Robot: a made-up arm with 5 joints. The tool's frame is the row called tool.
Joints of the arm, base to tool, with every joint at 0 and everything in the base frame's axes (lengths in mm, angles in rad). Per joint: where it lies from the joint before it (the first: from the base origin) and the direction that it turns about. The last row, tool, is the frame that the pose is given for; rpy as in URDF.
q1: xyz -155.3 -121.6 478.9 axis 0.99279 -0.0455 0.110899
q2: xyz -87.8 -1.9 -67 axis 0.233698 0.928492 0.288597
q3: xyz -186.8 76.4 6.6 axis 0 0 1
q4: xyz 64.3 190.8 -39.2 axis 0 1 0
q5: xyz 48.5 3.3 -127 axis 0.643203 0.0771 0.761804
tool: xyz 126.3 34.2 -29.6 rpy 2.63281 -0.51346 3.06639
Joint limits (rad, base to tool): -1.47..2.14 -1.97..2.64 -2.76..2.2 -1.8..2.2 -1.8..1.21
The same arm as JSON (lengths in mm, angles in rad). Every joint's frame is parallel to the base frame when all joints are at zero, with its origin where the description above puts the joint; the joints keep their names.
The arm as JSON. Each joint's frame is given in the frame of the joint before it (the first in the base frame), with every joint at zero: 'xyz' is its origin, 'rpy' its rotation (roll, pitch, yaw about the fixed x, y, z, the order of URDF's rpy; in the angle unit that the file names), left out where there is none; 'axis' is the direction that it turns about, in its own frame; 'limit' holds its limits. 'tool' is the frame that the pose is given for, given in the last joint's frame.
{"units": {"length": "mm", "angle": "rad"}, "joints": [
  {"name": "q1", "type": "revolute", "origin": {"xyz": [-155.3, -121.6, 478.9]}, "axis": [0.99279, -0.0455, 0.110899], "limit": {"lower": -1.47, "upper": 2.14}},
  {"name": "q2", "type": "revolute", "origin": {"xyz": [-87.8, -1.9, -67.0]}, "axis": [0.233698, 0.928492, 0.288597], "limit": {"lower": -1.97, "upper": 2.64}},
  {"name": "q3", "type": "revolute", "origin": {"xyz": [-186.8, 76.4, 6.6]}, "axis": [0.0, 0.0, 1.0], "limit": {"lower": -2.76, "upper": 2.2}},
  {"name": "q4", "type": "revolute", "origin": {"xyz": [64.3, 190.8, -39.2]}, "axis": [0.0, 1.0, 0.0], "limit": {"lower": -1.8, "upper": 2.2}},
  {"name": "q5", "type": "revolute", "origin": {"xyz": [48.5, 3.3, -127.0]}, "axis": [0.643203, 0.0771, 0.761804], "limit": {"lower": -1.8, "upper": 1.21}}
], "tool": {"origin": {"xyz": [126.3, 34.2, -29.6], "rpy": [2.6328, -0.5135, 3.0664]}}}

